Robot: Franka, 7 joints.
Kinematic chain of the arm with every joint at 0, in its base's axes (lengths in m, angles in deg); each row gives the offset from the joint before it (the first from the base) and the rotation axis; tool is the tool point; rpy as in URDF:
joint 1: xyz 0 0 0.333 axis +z
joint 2: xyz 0 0 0 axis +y
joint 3: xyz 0 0 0.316 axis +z
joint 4: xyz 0.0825 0 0 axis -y
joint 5: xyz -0.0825 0 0.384 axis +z
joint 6: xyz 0 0 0 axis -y
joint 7: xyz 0.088 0 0 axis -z
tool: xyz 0 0 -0.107 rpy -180 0 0
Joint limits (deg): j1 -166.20..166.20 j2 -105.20..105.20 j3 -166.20..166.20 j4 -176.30..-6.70 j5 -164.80..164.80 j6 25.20..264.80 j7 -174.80..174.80
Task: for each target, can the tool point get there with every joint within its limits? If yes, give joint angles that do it. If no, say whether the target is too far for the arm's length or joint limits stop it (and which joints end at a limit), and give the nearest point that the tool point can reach.
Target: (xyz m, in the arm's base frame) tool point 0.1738 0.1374 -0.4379
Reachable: no: joint limits stop it (at a limit: joint 2) | nearest point 0.1802 0.1424 -0.3581 | short by 0.080 m
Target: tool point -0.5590 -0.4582 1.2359
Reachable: no: too far | nearest point -0.4146 -0.3399 1.0027 | short by 0.299 m
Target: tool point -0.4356 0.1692 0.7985
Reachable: yes | joints 83.97 66.21 124.12 -96.06 52.24 108.12 73.79
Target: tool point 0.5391 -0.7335 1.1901
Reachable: no: too far | nearest point 0.3699 -0.5033 0.9211 | short by 0.392 m
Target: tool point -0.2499 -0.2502 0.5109
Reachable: yes | joints 77.64 35.38 136.97 -140.63 -125.14 199.24 138.44
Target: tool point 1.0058 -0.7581 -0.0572
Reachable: no: too far | nearest point 0.6544 -0.4932 0.0791 | short by 0.461 m
